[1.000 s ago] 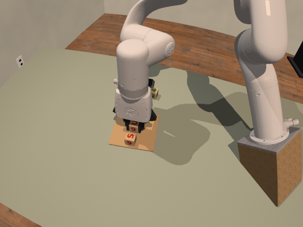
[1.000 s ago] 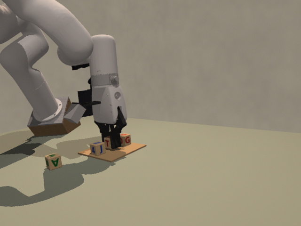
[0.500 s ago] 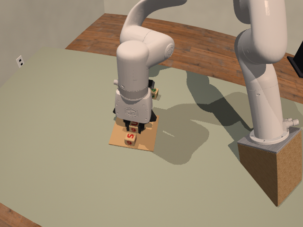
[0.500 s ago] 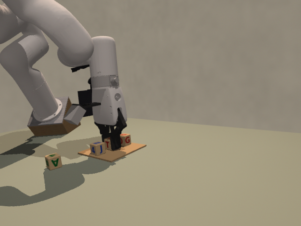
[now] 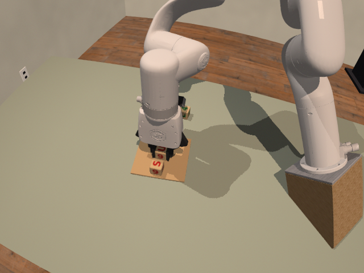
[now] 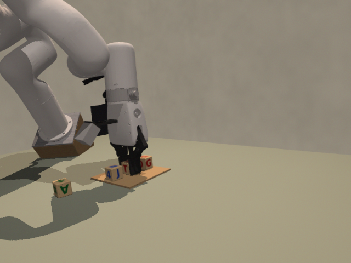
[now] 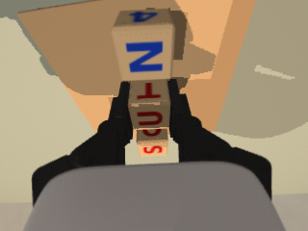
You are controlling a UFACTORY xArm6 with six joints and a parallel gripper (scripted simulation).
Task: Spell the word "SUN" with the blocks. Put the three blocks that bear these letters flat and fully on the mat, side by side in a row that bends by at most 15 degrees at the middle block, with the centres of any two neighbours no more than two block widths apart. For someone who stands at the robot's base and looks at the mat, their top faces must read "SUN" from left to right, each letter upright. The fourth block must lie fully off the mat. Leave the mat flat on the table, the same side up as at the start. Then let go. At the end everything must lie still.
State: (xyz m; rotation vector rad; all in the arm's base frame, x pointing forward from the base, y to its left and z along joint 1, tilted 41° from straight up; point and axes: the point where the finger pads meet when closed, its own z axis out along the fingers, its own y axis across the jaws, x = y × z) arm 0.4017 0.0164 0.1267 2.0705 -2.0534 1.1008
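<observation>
My gripper is now 1 cm above the U block. From my hand the other things lie so: tan mat 2 cm below; then N block 5 cm to the right, 1 cm below, 1 cm behind; then S block 5 cm to the left, 1 cm below, 1 cm ahead.
</observation>
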